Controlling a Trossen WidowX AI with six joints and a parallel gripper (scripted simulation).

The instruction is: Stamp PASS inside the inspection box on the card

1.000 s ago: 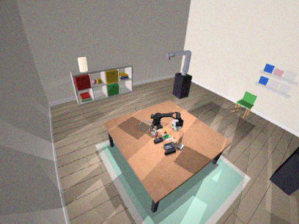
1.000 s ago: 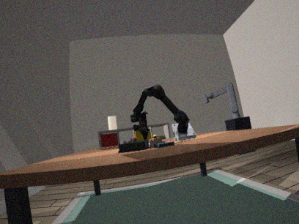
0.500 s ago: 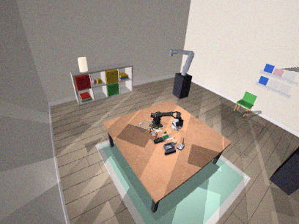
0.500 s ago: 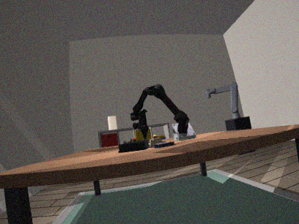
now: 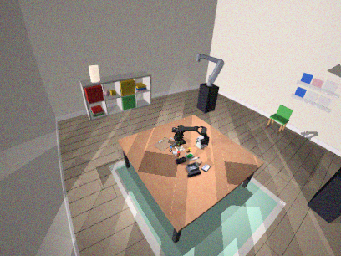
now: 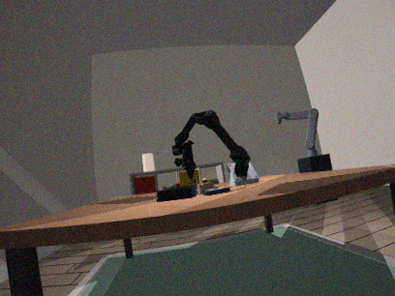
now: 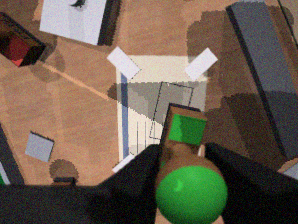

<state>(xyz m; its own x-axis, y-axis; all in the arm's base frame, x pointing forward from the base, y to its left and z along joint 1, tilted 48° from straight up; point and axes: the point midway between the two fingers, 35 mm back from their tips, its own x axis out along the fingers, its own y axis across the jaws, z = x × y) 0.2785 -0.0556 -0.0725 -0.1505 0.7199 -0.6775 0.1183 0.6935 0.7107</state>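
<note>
Now: the pale card 10 mm to the left of my gripper tip and 70 mm below it. From my gripper tip the other things lie so: grey block: 90 mm ahead, 50 mm to the left, 50 mm below; then PASS stamp: right at my gripper tip; then grey strip: 10 mm ahead, 80 mm to the right, 60 mm below.
</note>
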